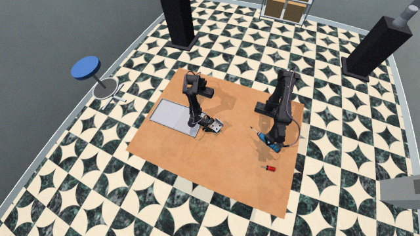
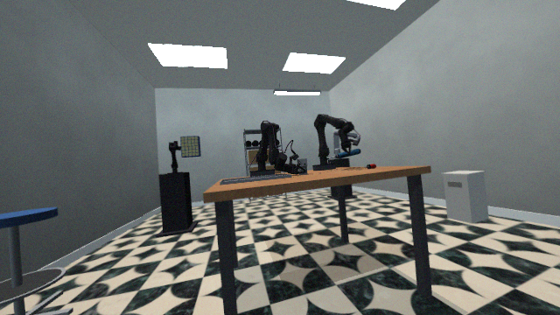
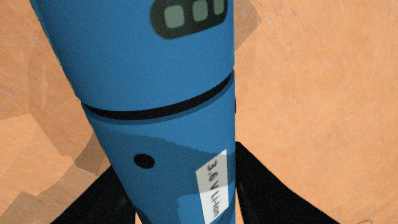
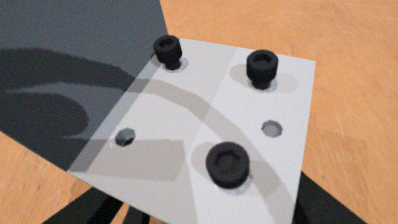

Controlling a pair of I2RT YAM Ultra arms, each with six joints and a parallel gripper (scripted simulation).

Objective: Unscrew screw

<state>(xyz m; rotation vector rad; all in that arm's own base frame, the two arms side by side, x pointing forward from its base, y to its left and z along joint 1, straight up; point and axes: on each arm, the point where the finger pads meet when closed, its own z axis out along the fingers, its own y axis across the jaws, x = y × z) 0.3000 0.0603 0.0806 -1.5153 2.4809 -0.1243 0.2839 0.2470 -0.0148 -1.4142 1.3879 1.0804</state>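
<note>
The round joint module lies right at my right hand. Also, from my right hand: grey mat (33 cm to the right, 2 cm below, 1 cm ahead); grey bracket (5 cm above); screw (5 cm above, 2 cm to the right, 1 cm ahead).
</note>
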